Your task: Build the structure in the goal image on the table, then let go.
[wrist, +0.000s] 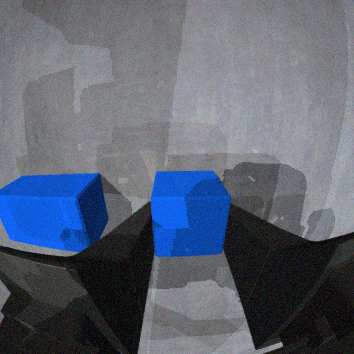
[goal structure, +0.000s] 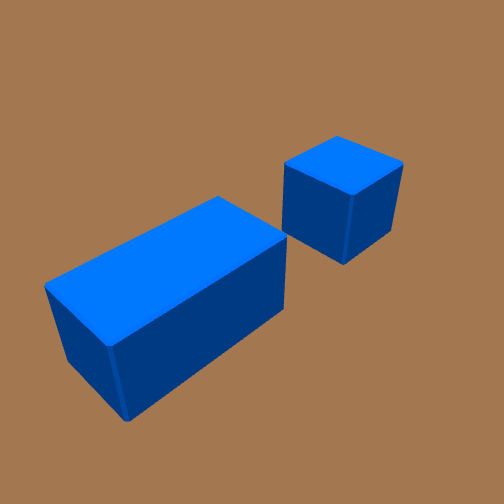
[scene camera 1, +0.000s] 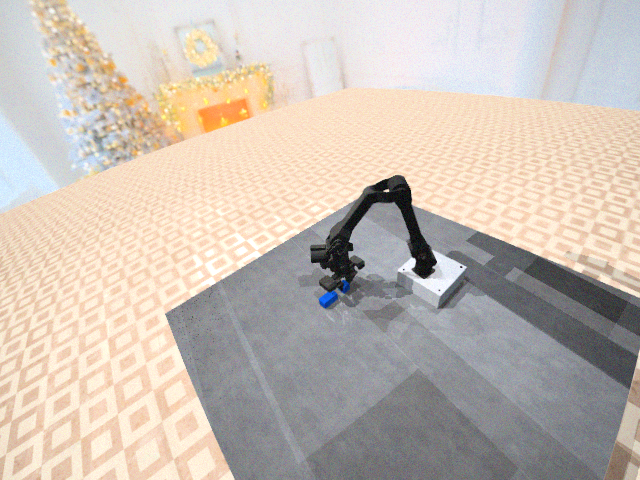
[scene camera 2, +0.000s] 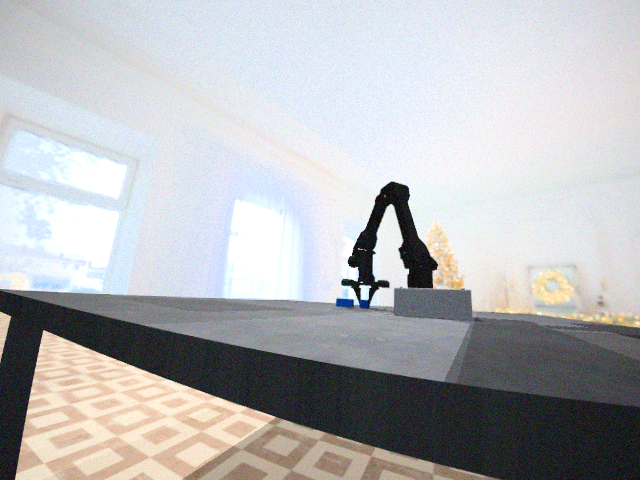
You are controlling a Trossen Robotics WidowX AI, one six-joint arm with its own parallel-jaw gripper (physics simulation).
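Places are measured from the arm's base along level axes (x ahead, y left, z up), in metres.
Pixels of known places: gripper, fingertip midpoint: (wrist: pixel 185 207) (scene camera 1: pixel 344 287) (scene camera 2: pixel 364 305); arm's base at its link origin: (scene camera 1: pixel 423 270) (scene camera 2: pixel 421 289).
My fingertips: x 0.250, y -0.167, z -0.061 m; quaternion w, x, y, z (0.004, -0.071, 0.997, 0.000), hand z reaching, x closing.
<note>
Ahead of a thing's pixels: the offset from my fingertips to its top centre. Level surfaces: height alone.
A blue block {0.000 m ahead, 0.001 m right, 0.022 m up} (scene camera 1: pixel 345 287) (scene camera 2: pixel 364 304) (wrist: pixel 190 225) is between the fingers of my gripper (scene camera 1: pixel 343 285) (scene camera 2: pixel 364 302) (wrist: pixel 185 207), which is shut on it. The held block is upright, low at the table top; whether it touches the table is hard to tell. A second, longer blue block {0.081 m ahead, 0.011 m left, 0.022 m up} (scene camera 1: pixel 327 299) (scene camera 2: pixel 344 302) (wrist: pixel 42 217) lies on the table beside it, at the left in the wrist view. A gap separates the two blocks, with one finger's tip close to the second block. The fingers hide part of the held block in scene camera 1.
The arm's base box (scene camera 1: pixel 433 279) (scene camera 2: pixel 433 303), pale on top, stands on the grey table {0.011 m down} (scene camera 1: pixel 361 403) (scene camera 2: pixel 310 335) to the right of the blocks. Dark shadows of the arm fall on the table around the gripper. The table's edge lies beyond the second block.
</note>
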